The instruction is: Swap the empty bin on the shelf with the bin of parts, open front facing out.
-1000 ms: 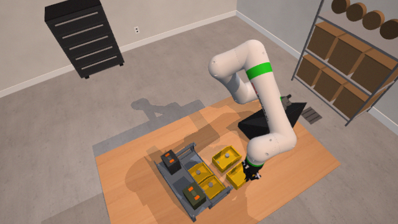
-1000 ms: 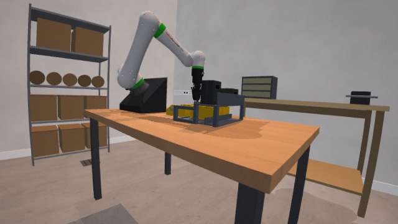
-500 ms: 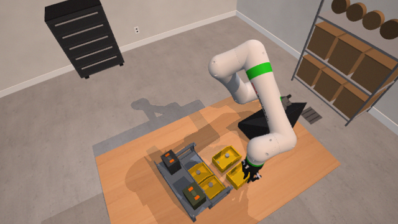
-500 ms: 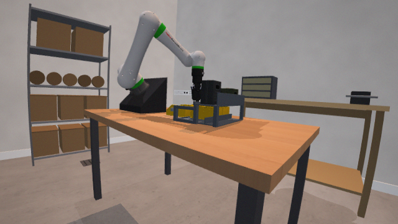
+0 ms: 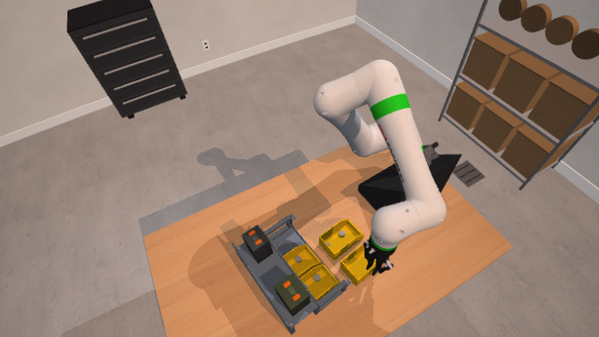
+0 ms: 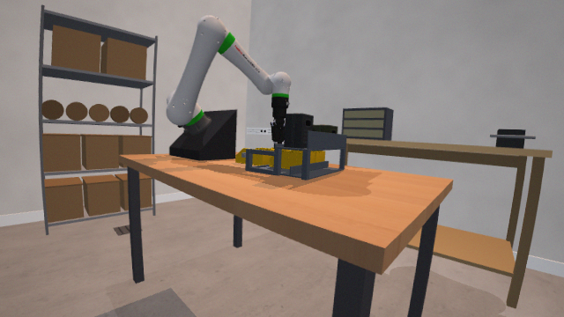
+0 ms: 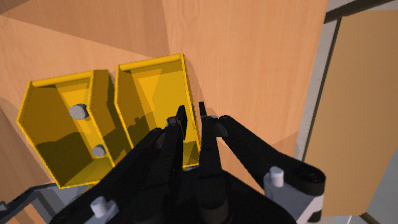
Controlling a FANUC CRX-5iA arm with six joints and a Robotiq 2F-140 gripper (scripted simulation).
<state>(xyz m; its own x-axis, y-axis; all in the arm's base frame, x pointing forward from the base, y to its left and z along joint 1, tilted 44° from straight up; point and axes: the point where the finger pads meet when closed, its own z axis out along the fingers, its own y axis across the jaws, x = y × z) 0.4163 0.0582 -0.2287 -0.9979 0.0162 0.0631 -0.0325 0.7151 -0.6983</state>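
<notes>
The grey round part is 2 cm behind my hand, 21 cm to the right of it and 7 cm below it. Also, from my hand: grey shelf: 25 cm ahead, 20 cm to the right, 1 cm below.
</notes>
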